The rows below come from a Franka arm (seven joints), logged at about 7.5 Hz.
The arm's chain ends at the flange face. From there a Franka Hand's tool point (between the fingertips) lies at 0.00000 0.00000 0.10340 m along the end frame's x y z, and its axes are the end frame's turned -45 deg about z.
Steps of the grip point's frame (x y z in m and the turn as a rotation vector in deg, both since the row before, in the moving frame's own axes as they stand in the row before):
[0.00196, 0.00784, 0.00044, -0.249, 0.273, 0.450]
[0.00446, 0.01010, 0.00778, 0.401, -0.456, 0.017]
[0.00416, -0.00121, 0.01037, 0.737, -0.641, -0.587]
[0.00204, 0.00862, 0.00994, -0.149, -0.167, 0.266]
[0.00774, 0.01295, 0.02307, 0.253, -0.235, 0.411]
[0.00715, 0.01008, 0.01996, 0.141, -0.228, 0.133]
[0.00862, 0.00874, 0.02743, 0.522, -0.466, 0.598]
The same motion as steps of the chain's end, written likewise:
[0.00626, 0.00419, 0.00044, 0.017, 0.369, 0.450]
[0.01139, 0.00392, 0.00779, -0.039, -0.606, 0.017]
[0.00384, -0.00368, 0.01039, 0.068, -0.974, -0.587]
[0.00756, 0.00425, 0.00994, -0.223, -0.013, 0.266]
[0.01525, 0.00371, 0.02307, 0.013, -0.345, 0.411]
[0.01265, 0.00196, 0.01996, -0.062, -0.261, 0.133]
[0.01354, 0.00016, 0.02744, 0.040, -0.699, 0.598]

